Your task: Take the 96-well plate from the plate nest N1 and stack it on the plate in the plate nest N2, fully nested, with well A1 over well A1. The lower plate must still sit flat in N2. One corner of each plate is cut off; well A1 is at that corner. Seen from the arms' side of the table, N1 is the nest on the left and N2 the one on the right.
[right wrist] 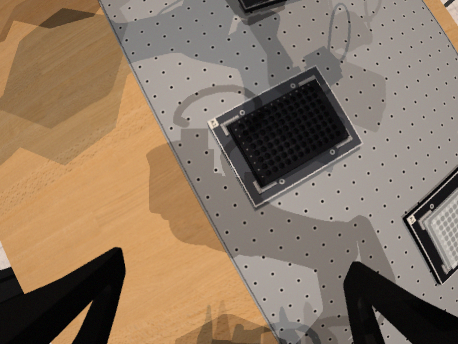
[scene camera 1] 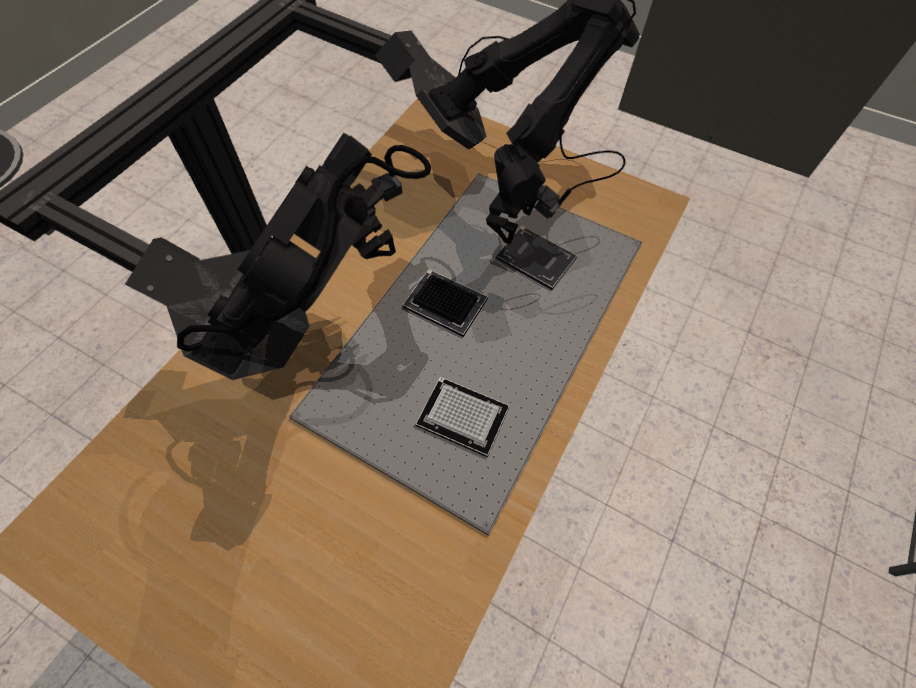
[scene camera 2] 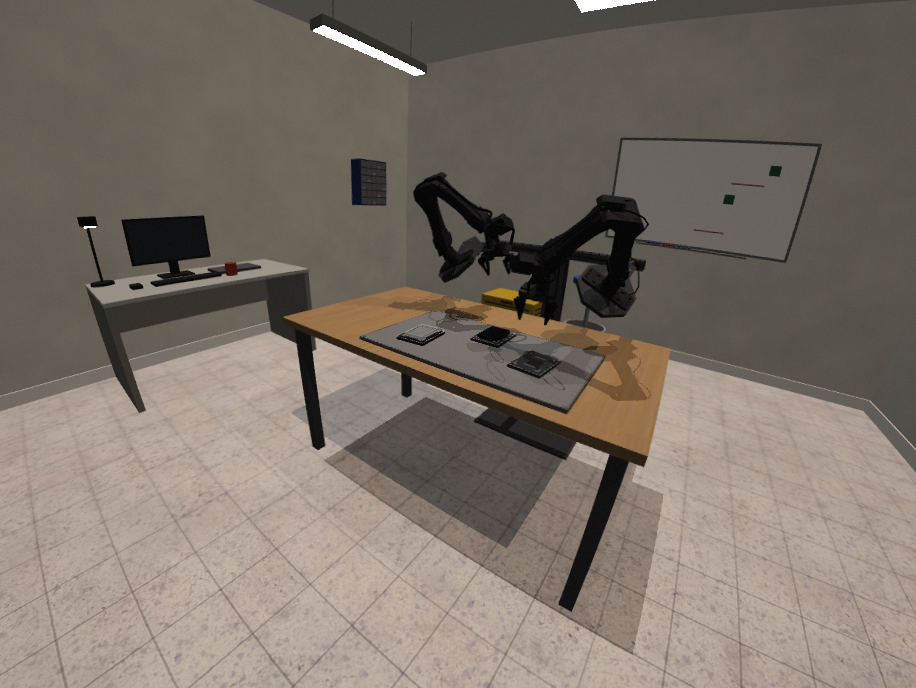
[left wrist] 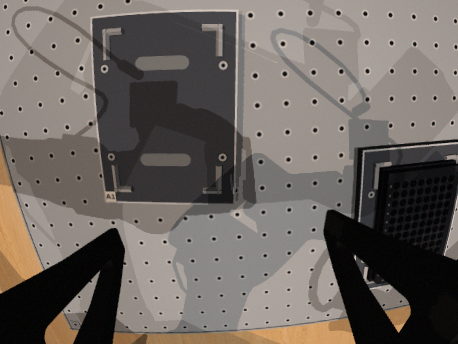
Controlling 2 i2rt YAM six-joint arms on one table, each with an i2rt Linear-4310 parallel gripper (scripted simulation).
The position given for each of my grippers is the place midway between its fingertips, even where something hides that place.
I see my left gripper [scene camera 1: 517,228], my right gripper [scene camera 1: 383,236], a black 96-well plate [scene camera 1: 451,302], a white 96-well plate [scene camera 1: 449,397], a plate nest [scene camera 1: 540,251] and a plate nest [right wrist: 242,168].
The black 96-well plate shows as well in the right wrist view [right wrist: 310,94]. My left gripper shows as well in the left wrist view [left wrist: 222,231]. My right gripper also shows in the right wrist view [right wrist: 238,269]. The left wrist view does not show the white 96-well plate: it is out of frame.
